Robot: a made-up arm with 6 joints.
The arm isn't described. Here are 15 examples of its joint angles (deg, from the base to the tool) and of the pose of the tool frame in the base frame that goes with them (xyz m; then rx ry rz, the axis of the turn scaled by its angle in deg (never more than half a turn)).
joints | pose
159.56 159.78 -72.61 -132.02 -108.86 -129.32 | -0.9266 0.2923 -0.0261 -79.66 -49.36 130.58
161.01 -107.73 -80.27 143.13 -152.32 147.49 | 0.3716 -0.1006 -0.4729 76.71 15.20 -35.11
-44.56 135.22 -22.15 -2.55 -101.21 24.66 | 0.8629 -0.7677 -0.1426 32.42 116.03 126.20
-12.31 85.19 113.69 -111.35 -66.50 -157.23 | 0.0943 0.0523 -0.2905 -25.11 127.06 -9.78
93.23 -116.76 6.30 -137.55 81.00 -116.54 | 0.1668 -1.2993 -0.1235 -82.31 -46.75 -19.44
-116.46 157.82 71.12 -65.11 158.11 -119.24 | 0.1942 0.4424 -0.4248 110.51 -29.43 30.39
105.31 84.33 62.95 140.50 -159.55 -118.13 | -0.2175 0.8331 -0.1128 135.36 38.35 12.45
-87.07 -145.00 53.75 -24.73 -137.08 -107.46 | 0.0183 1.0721 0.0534 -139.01 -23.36 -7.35
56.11 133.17 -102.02 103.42 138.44 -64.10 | 0.3275 0.6572 0.8683 81.31 -108.91 88.37
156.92 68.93 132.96 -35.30 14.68 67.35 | 0.0286 -0.0496 -0.2124 -85.29 -113.27 90.55
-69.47 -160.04 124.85 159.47 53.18 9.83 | -0.2417 0.7351 0.7297 5.93 -91.66 0.60
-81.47 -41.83 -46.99 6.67 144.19 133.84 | -0.0803 1.1569 0.9304 51.99 -39.40 -143.37
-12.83 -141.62 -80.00 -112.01 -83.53 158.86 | 0.2168 0.0202 -0.6394 -18.88 27.91 -5.11
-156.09 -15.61 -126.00 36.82 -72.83 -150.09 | 0.6271 0.2576 0.1869 -71.12 53.45 12.85
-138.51 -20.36 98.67 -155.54 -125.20 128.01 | -0.4447 -0.4046 0.9861 -52.60 35.06 -73.86
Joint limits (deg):
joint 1: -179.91..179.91
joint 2: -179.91..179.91
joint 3: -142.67..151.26
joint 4: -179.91..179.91
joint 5: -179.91..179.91
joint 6: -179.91..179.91
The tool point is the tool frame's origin. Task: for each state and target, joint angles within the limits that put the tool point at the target. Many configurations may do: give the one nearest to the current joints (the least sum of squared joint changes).
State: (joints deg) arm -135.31 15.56 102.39 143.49 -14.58 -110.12
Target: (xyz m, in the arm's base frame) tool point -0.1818 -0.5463 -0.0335
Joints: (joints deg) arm -107.47 34.60 123.54 144.44 -13.10 -109.36
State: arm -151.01 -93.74 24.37 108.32 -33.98 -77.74
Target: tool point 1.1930 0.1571 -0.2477
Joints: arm -174.56 -139.13 26.67 108.11 -50.67 -79.31
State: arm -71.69 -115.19 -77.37 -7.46 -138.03 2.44
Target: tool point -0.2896 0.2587 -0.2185
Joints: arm -34.48 -75.04 -110.88 -2.62 -144.02 0.86
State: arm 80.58 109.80 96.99 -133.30 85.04 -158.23
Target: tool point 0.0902 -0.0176 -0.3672
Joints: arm 82.29 97.54 115.36 -148.45 86.94 -156.11
